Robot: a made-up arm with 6 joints. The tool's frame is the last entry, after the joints.
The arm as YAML. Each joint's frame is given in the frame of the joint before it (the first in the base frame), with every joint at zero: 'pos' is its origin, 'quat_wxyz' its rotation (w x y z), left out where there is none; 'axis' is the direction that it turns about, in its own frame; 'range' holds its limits. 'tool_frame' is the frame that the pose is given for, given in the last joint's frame.
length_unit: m
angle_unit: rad
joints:
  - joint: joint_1
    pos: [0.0, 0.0, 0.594]
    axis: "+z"
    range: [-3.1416, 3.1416]
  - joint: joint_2
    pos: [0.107, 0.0, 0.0]
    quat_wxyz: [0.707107, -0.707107, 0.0, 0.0]
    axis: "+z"
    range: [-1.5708, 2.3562]
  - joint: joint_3
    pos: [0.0, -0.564, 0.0]
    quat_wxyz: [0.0, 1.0, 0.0, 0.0]
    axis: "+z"
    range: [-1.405, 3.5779]
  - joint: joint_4
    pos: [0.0, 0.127, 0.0]
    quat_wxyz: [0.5, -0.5, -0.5, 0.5]
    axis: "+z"
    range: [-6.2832, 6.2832]
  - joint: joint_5
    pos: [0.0, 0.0, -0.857]
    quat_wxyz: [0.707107, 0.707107, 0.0, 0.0]
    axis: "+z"
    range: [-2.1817, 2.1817]
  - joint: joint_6
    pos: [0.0, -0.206, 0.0]
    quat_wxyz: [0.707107, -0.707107, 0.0, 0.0]
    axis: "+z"
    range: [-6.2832, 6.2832]
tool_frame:
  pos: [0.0, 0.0, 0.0]
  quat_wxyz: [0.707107, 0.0, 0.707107, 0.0]
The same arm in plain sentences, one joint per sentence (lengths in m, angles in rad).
The arm has six revolute joints in a row. What follows holds with every joint at zero, and every direction is one of the base frame's. The first joint lies 0.594 m along +z from the base frame's origin and turns about +z, from -3.1416 to 3.1416 rad. The second joint lies 0.107 m along +x from the first joint and turns about +y, from -1.5708 to 2.3562 rad. The third joint lies 0.564 m along +z from the second joint and turns about -y, from -1.405 to 3.5779 rad. The fourth joint lies 0.127 m along +z from the third joint and turns about -x, from -6.2832 to 6.2832 rad. The fifth joint lies 0.857 m along +x from the fourth joint and turns about -y, from -2.1817 to 2.1817 rad. The sixth joint lies 0.206 m along +x from the fifth joint and turns about -x, from -6.2832 to 6.2832 rad. The tool frame, which is the frame that the pose is given for, lies at the same point as the sixth joint; its axes are parallel to the base frame's.
